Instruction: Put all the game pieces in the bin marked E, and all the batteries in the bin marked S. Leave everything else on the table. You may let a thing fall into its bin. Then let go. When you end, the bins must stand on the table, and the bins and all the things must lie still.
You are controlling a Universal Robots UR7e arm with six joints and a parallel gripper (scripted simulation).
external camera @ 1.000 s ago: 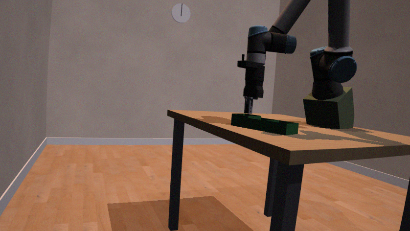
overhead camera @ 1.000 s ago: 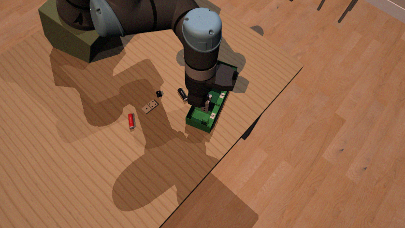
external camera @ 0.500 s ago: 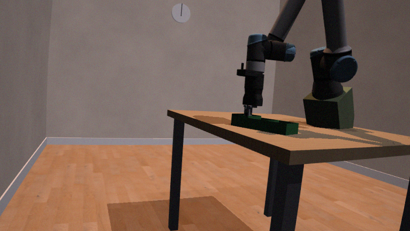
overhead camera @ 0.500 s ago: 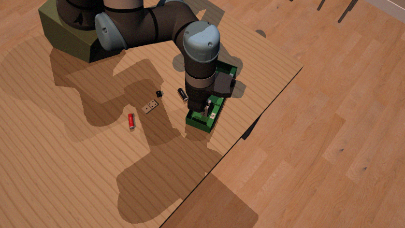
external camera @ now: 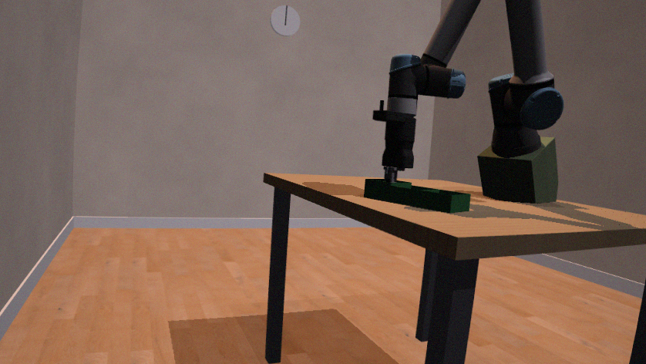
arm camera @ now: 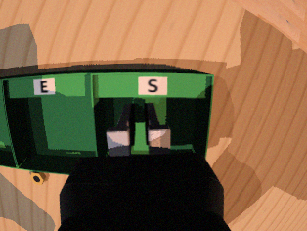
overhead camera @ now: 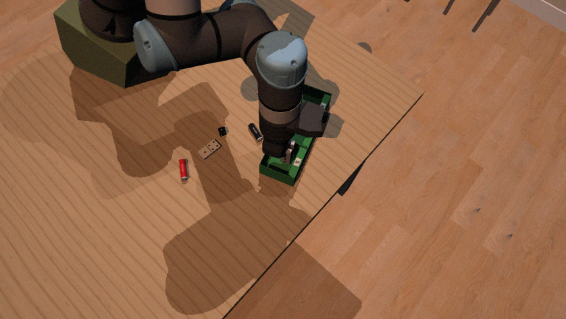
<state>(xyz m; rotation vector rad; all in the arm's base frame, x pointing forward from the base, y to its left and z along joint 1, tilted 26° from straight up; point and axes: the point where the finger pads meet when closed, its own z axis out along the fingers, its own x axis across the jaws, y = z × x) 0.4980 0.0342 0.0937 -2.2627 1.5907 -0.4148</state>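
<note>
Right now the green three-compartment bin is 7 cm to the left of my hand, 3 cm behind it and 1 cm below it. The rest, counted from my hand: brass nut (11 cm behind, 9 cm to the left, 3 cm below); then black battery (11 cm behind, 3 cm below, 1 cm to the left); then black die (17 cm behind, 5 cm to the right, 3 cm below).
</note>
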